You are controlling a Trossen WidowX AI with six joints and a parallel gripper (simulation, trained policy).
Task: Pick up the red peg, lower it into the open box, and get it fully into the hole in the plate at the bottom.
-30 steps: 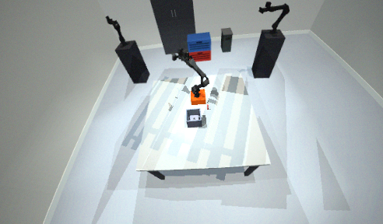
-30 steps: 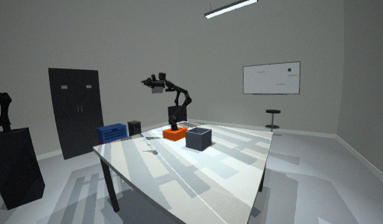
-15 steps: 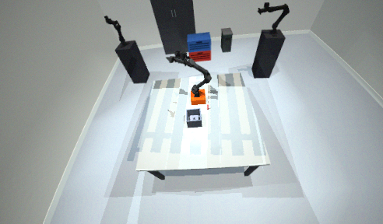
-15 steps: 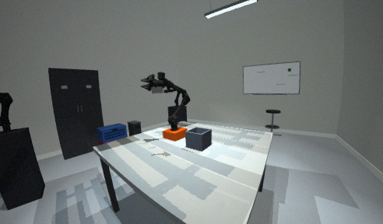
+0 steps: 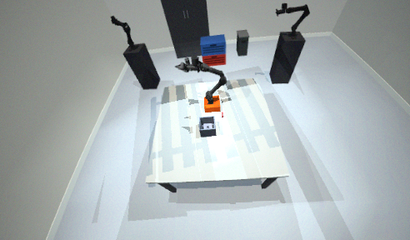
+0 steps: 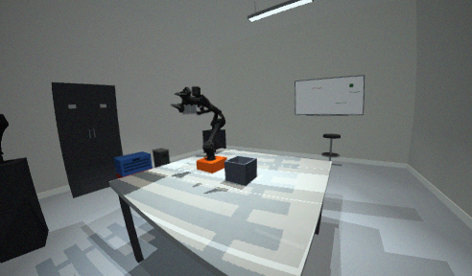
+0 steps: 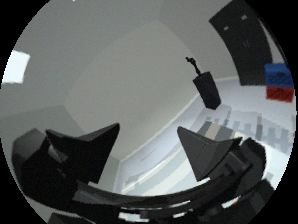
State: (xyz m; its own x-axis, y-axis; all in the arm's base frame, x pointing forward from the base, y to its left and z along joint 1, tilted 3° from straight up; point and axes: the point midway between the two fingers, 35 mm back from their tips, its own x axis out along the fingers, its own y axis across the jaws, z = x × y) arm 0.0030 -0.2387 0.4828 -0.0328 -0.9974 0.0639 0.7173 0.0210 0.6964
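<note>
Right now the red peg is 520 mm below my gripper tip, 420 mm to the left of it and 170 mm ahead of it. Round my gripper tip: grey plate (510 mm below, 340 mm ahead, 280 mm to the left).
</note>
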